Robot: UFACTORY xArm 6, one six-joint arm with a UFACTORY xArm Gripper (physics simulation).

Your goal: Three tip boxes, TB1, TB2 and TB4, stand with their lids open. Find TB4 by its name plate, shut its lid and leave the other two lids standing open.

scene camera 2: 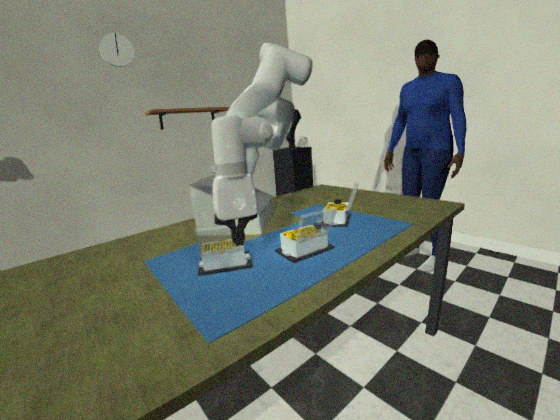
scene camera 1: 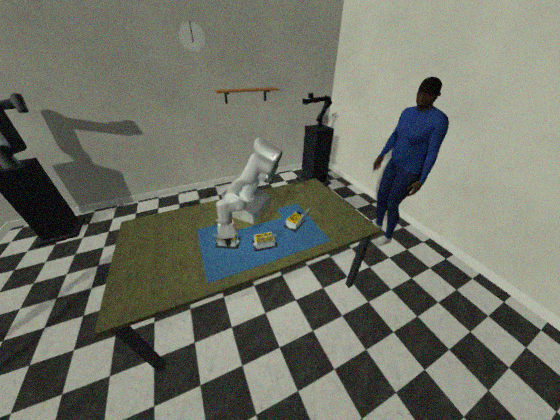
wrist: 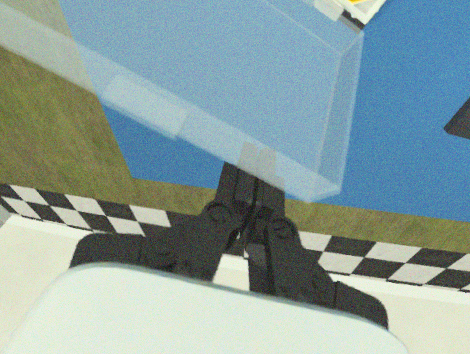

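Seen in the pictures: gripper, between the fingertips: (scene camera 2: 239, 244) (scene camera 1: 228, 244) (wrist: 251, 166); arm's base, origin of its link: (scene camera 1: 246, 195).
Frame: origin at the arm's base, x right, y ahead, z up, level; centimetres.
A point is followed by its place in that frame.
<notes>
Three white tip boxes with yellow contents stand on a blue mat: a left one (scene camera 1: 219, 244) {x 31.5, y 30.6, z -12.0 cm} (scene camera 2: 222, 261) {x 27.8, y 32.8, z -11.2 cm}, a middle one (scene camera 1: 264, 243) {x 6.0, y 48.0, z -6.8 cm} (scene camera 2: 305, 246) {x 6.7, y 45.3, z -10.7 cm} and a far right one (scene camera 1: 293, 221) (scene camera 2: 335, 216). Their name plates cannot be read here. The middle box's clear lid (scene camera 2: 311, 218) {x 8.2, y 49.5, z -0.8 cm} and the right box's clear lid (scene camera 2: 353, 197) {x -24.3, y 42.2, z -2.8 cm} stand open. My gripper (scene camera 2: 240, 243) {x 27.2, y 41.9, z -3.7 cm} (wrist: 251, 166) {x 27.2, y 41.9, z -3.7 cm} is shut and empty, down at the right part of the left box. In the wrist view, a clear lid (wrist: 300, 90) {x 25.2, y 37.8, z -4.2 cm} overlaps my fingertips; contact and its exact tilt cannot be told.
The blue mat (scene camera 1: 220, 267) {x 35.6, y 47.8, z -14.2 cm} (scene camera 2: 215, 320) {x 41.1, y 50.7, z -14.1 cm} (wrist: 410, 100) {x 15.7, y 42.9, z -14.1 cm} lies on an olive table (scene camera 1: 150, 260) {x 74.8, y 22.3, z -14.4 cm} (scene camera 2: 75, 310) {x 65.1, y 21.6, z -14.4 cm}. A corner of a white box (wrist: 372, 9) {x 22.1, y 35.5, z -8.2 cm} and a dark base corner (wrist: 461, 122) {x 11.4, y 44.1, z -13.4 cm} show in the wrist view. A person in blue (scene camera 1: 417, 140) (scene camera 2: 432, 115) stands beyond the table's right end.
</notes>
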